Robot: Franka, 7 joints.
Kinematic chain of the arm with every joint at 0, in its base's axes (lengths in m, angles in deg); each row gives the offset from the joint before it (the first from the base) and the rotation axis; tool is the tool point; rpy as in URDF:
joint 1: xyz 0 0 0.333 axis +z
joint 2: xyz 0 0 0 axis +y
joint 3: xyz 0 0 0.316 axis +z
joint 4: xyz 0.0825 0 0 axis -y
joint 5: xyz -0.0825 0 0.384 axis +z
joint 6: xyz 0 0 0 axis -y
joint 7: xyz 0.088 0 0 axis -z
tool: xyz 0 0 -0.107 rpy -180 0 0
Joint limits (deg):
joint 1: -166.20..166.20
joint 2: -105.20..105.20
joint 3: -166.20..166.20
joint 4: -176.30..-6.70
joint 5: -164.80..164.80
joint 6: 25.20..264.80
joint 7: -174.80..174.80
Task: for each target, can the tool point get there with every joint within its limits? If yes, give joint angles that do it. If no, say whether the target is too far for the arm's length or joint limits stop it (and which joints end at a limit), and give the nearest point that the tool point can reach.
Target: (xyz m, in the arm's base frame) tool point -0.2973 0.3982 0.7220
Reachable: yes | joints 45.15 66.95 119.68 -107.31 -119.09 161.29 54.00
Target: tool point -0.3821 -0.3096 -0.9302
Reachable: no: too far | nearest point -0.2969 -0.2406 -0.3515 | short by 0.589 m
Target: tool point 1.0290 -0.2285 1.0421
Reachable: no: too far | nearest point 0.6949 -0.1543 0.8119 | short by 0.412 m
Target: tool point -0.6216 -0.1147 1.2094
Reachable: no: too far | nearest point -0.4935 -0.0911 1.0288 | short by 0.223 m
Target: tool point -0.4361 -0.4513 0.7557
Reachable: yes | joints -74.93 51.75 -109.70 -72.95 62.29 112.92 71.17
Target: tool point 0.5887 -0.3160 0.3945
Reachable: yes | joints -19.23 45.27 -32.32 -68.30 80.88 48.14 94.23
